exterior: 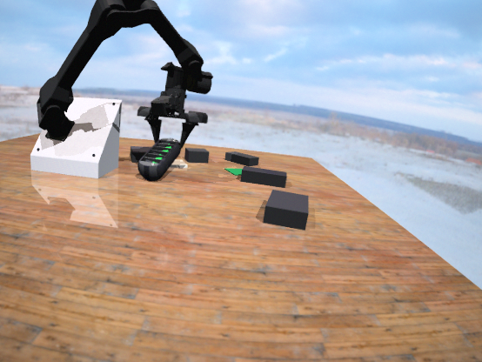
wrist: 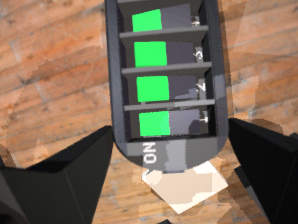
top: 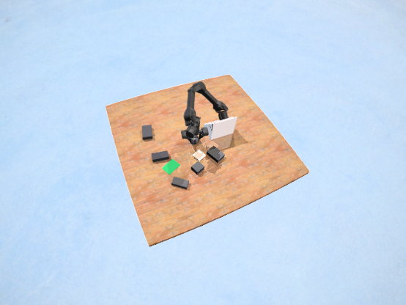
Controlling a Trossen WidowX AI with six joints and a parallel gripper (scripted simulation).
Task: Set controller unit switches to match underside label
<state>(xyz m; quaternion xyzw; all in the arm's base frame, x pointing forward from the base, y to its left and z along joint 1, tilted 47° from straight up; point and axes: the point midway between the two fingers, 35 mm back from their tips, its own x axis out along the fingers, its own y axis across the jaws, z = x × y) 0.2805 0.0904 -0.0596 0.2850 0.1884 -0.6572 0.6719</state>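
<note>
My gripper tip is now 1 cm past the white tile, 10 cm to the right of it and 7 cm above it. Round my gripper tip: green tile 21 cm ahead, 13 cm to the left, 7 cm below; then dark block 31 cm ahead, 22 cm to the right, 6 cm below.
</note>
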